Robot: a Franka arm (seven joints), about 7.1 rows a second.
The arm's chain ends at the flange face. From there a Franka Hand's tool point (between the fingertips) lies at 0.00 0.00 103.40 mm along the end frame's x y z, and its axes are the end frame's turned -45 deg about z.
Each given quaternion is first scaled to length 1.
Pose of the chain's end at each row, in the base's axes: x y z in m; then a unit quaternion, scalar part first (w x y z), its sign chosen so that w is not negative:
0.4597 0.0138 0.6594 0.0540 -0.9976 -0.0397 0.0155
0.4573 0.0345 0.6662 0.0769 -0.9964 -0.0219 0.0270
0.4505 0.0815 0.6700 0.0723 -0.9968 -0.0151 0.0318
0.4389 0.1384 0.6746 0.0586 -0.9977 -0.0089 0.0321
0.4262 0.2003 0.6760 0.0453 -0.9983 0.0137 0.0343
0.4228 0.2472 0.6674 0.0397 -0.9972 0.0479 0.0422
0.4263 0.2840 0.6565 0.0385 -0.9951 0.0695 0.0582
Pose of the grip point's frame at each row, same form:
0.4561 0.0248 0.5567 0.0558 -0.9065 -0.4185 -0.0063
0.4514 0.0502 0.5642 0.0814 -0.9122 -0.4016 -0.0045
0.4437 0.0963 0.5679 0.0790 -0.9151 -0.3954 0.0017
0.4322 0.1504 0.5721 0.0664 -0.9184 -0.3900 0.0072
0.4192 0.2097 0.5733 0.0550 -0.9275 -0.3694 0.0144
0.4145 0.2558 0.5647 0.0528 -0.9396 -0.3373 0.0238
0.4149 0.2928 0.5541 0.0578 -0.9460 -0.3166 0.0390

